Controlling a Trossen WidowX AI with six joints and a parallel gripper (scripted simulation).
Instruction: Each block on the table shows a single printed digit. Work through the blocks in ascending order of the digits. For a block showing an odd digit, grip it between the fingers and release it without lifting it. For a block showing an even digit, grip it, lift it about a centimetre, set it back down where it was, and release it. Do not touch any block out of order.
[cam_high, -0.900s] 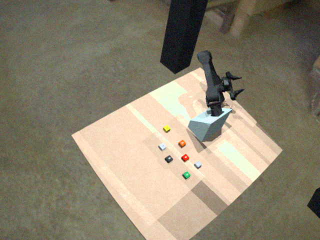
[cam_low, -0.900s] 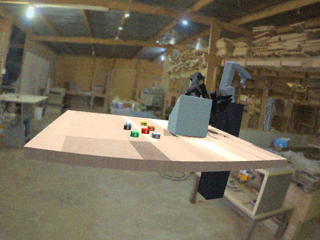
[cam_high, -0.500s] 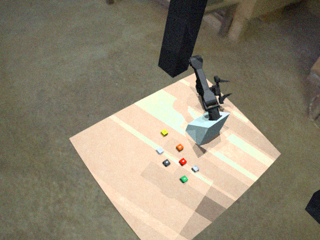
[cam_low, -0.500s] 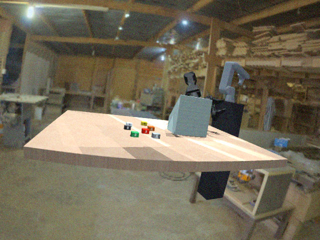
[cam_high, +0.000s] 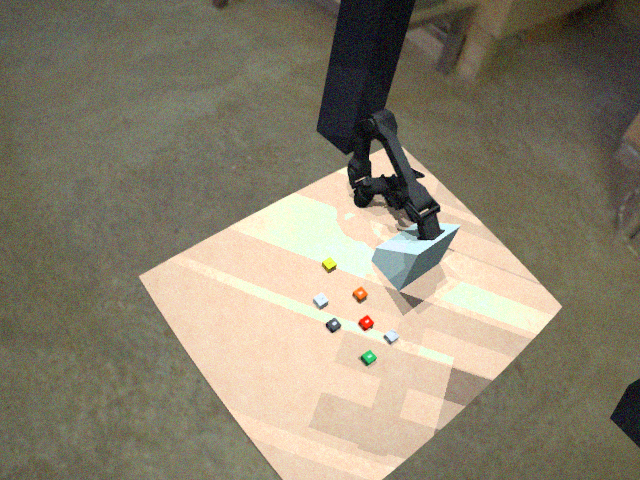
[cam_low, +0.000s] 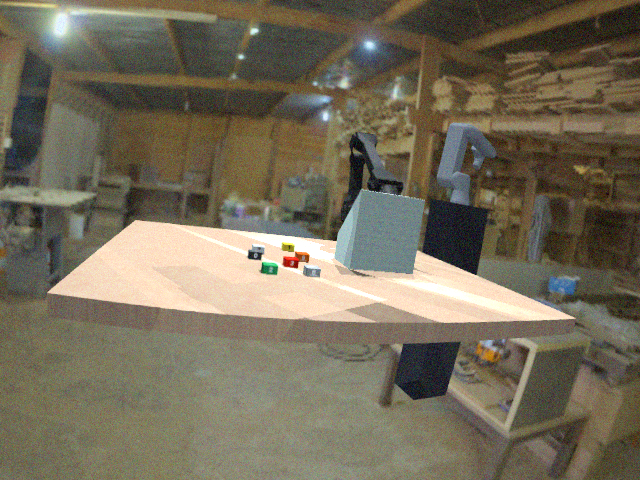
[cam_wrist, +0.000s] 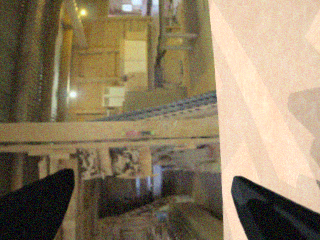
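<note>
Right now the black block is 550 mm ahead of my gripper tip, 170 mm to the left of it and 90 mm below it. Also, from my gripper tip: red block 470 mm ahead, 220 mm to the left, 90 mm below; then yellow block 420 mm ahead, 90 mm below, 10 mm to the left; then orange block 420 mm ahead, 140 mm to the left, 90 mm below.
</note>
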